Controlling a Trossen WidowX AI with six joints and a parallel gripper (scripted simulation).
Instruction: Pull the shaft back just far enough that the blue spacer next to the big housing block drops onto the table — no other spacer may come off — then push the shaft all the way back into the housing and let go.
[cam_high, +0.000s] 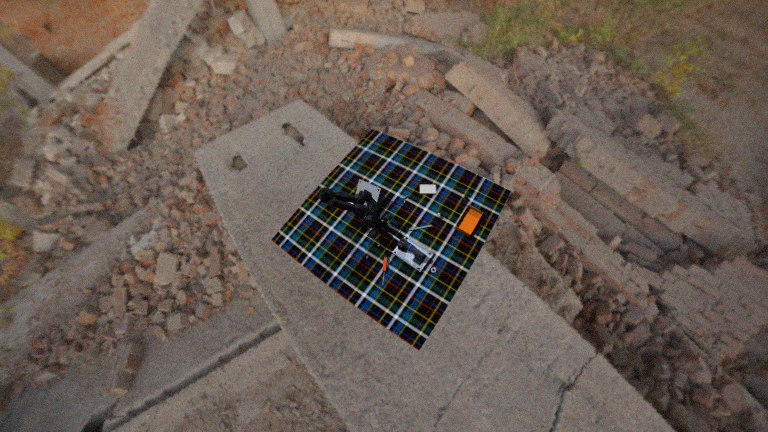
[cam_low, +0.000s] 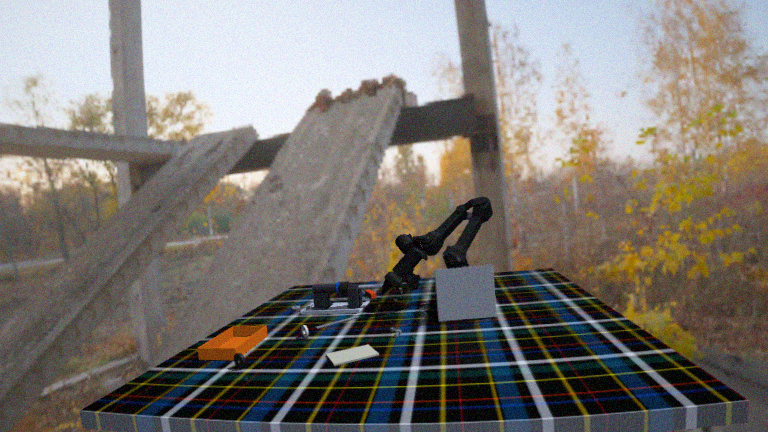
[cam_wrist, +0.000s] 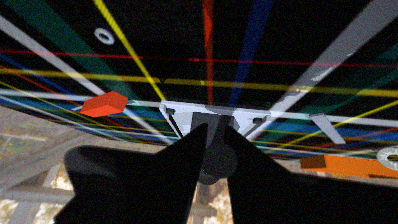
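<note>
The shaft is 6 cm ahead of my gripper tip and 2 cm above it. Round my gripper tip: orange tray: 38 cm ahead, 40 cm to the left, 5 cm below; then pale flat pad: 47 cm to the left, 5 cm below; then blue spacer: 17 cm ahead, 1 cm to the right, 2 cm above.
</note>
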